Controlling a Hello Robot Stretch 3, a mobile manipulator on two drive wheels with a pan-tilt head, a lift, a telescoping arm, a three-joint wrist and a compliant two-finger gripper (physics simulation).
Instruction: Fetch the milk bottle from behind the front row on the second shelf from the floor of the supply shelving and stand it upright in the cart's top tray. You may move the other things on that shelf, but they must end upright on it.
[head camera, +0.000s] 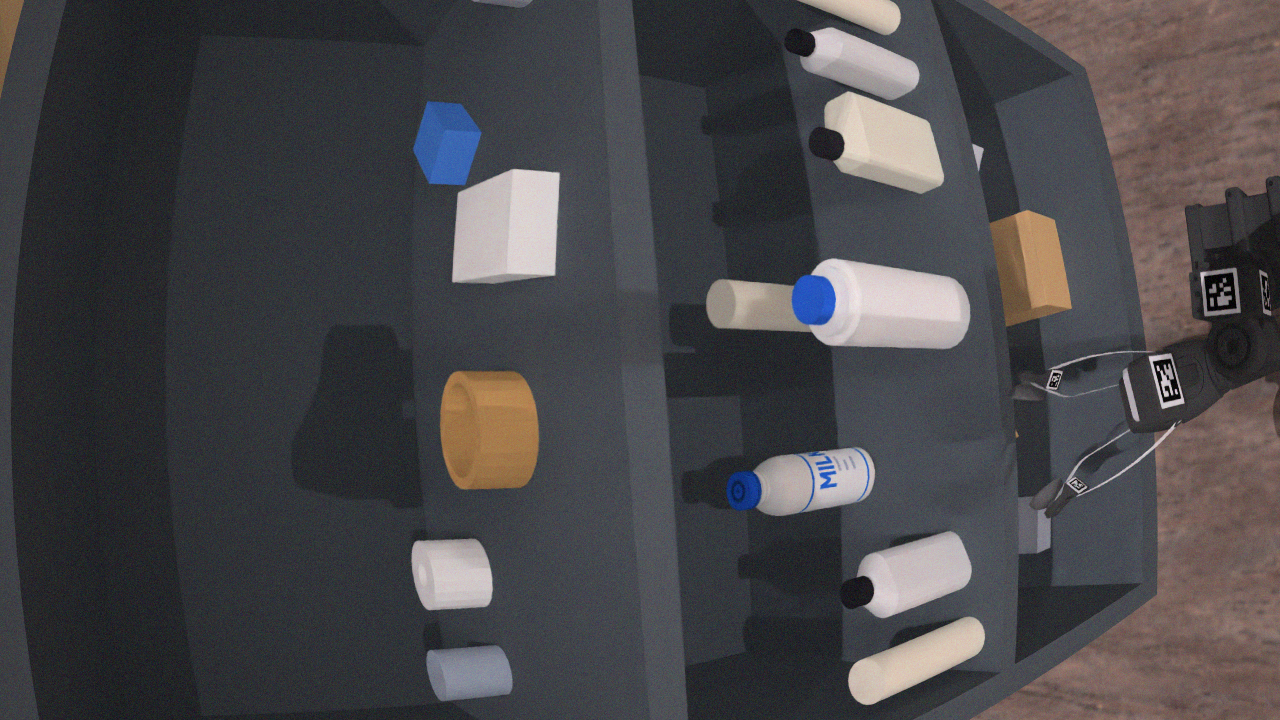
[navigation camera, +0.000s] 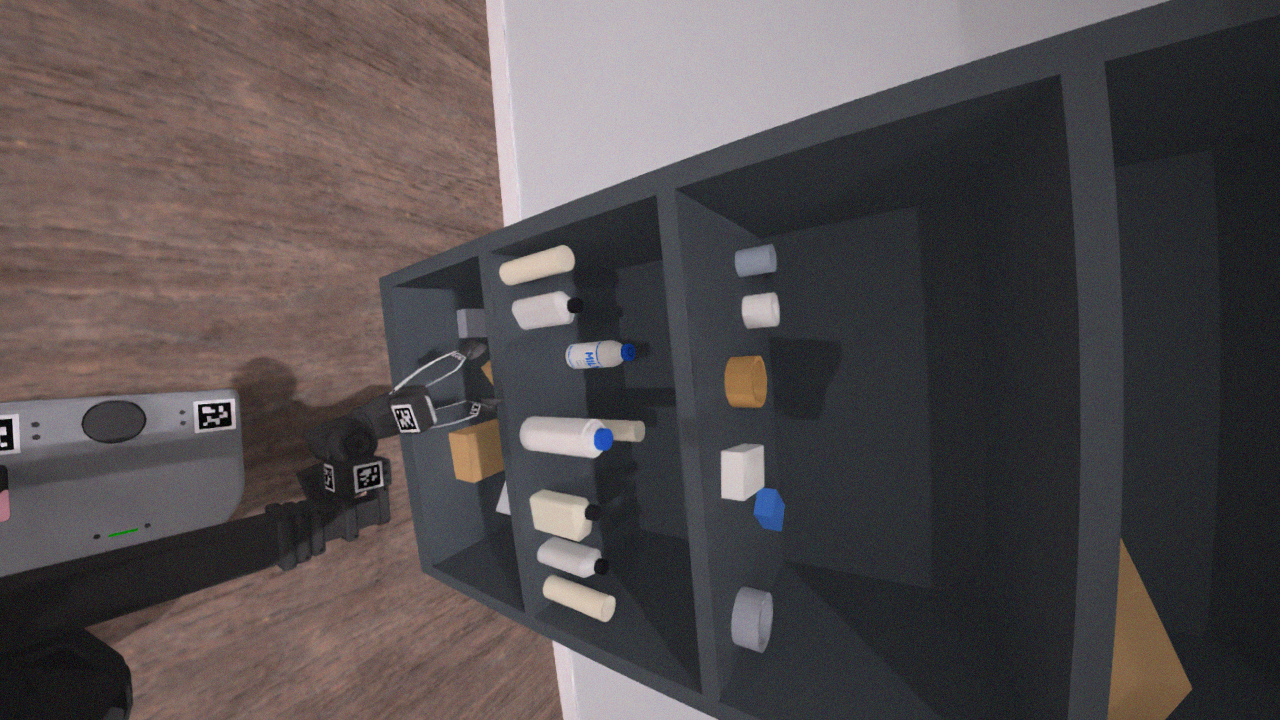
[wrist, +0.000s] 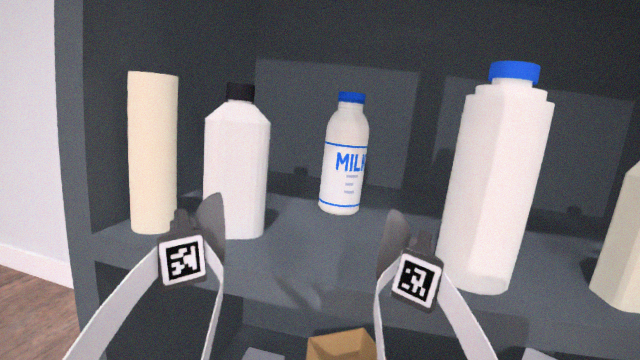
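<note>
The milk bottle (head camera: 810, 483) (navigation camera: 595, 354) (wrist: 345, 160), white with a blue cap, stands upright toward the back of the second shelf (head camera: 930, 420) (navigation camera: 547, 385) (wrist: 300, 255). A large white bottle with a blue cap (head camera: 895, 304) (navigation camera: 559, 436) (wrist: 492, 185) stands to its right in the wrist view. A white bottle with a black cap (head camera: 917, 573) (navigation camera: 541, 310) (wrist: 236, 175) stands to its left. My gripper (head camera: 1038, 443) (navigation camera: 480, 378) (wrist: 304, 225) is open and empty, outside the shelf front, with the milk bottle beyond the gap between its fingers. The cart does not show.
A cream cylinder (head camera: 917, 660) (navigation camera: 537, 265) (wrist: 152, 155) stands by the shelf's side wall. A paler cylinder (head camera: 756, 304) (navigation camera: 629, 430) stands behind the large bottle. A cream bottle (head camera: 886, 143) (navigation camera: 559, 514) stands farther along. An orange box (head camera: 1033, 268) (navigation camera: 477, 451) is on the bottom shelf.
</note>
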